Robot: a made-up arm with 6 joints.
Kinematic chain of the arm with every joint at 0, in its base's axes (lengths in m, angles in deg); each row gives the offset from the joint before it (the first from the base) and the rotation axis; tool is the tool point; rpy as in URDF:
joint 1: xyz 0 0 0.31 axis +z
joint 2: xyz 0 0 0 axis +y
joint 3: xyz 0.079 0 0.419 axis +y
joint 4: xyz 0.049 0 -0.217 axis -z
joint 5: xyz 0 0 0 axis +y
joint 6: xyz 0.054 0 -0.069 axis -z
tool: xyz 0 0 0 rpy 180 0 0
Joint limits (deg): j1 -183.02..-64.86 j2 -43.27..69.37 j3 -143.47..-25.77 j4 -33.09..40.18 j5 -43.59..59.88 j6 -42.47..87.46
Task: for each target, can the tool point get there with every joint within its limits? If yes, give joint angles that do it. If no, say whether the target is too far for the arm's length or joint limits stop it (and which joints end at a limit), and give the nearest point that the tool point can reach.
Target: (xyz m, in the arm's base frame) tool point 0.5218 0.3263 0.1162
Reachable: no: joint limits stop it (at a limit: joint 1, joint 2, joint 3, joint 4, joint 5) | nearest point 0.1175 -0.2008 0.1510 | short by 0.665 m
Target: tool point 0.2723 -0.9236 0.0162
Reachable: no: too far | nearest point 0.1914 -0.6491 0.2099 | short by 0.346 m
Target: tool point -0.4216 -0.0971 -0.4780
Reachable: no: too far | nearest point -0.4137 -0.0953 0.0736 | short by 0.552 m
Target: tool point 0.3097 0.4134 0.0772
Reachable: no: joint limits stop it (at a limit: joint 1, joint 2, joint 3, joint 4, joint 5) | nearest point 0.1175 -0.2008 0.1510 | short by 0.648 m
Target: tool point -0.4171 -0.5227 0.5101
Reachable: yes | joints -128.56 47.48 -124.73 -3.74 41.70 -16.78
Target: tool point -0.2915 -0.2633 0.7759
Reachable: yes | joints -132.50 3.22 -82.66 33.95 -11.18 57.22
